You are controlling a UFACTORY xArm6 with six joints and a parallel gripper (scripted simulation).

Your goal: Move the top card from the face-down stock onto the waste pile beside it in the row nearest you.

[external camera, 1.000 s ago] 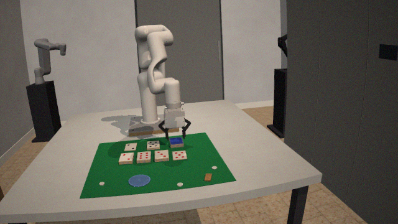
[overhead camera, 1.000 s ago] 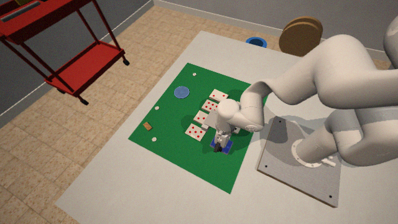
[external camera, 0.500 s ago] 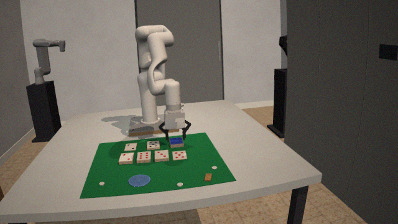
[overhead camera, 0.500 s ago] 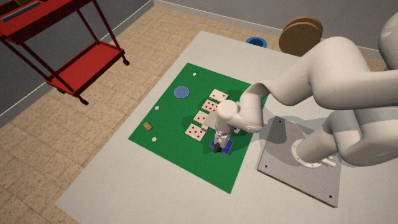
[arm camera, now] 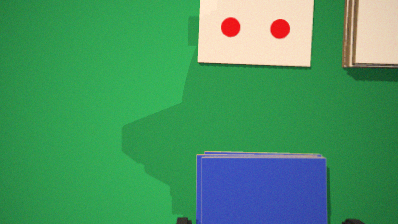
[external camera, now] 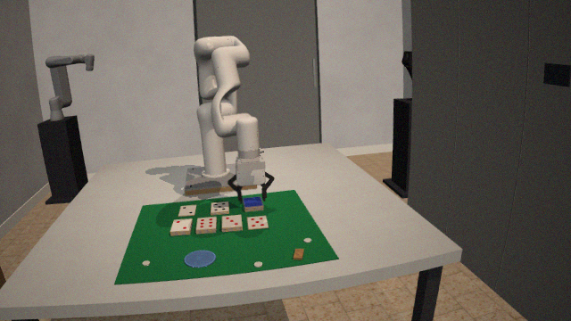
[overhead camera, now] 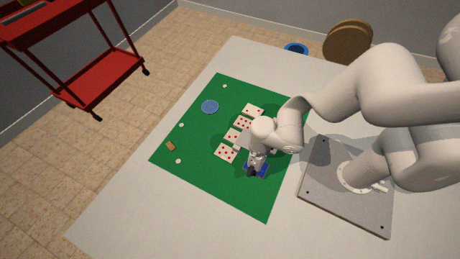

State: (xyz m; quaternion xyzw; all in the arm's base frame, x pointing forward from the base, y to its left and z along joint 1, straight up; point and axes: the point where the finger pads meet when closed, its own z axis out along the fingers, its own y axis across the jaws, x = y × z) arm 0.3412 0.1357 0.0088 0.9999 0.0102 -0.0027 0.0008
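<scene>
Now: the card 24 cm to the right of my hand, 3 cm below it and 1 cm behind it. Round my hand: green mat (16 cm ahead, 12 cm to the right, 5 cm below); wooden block (37 cm ahead, 9 cm to the left, 3 cm below).
</scene>
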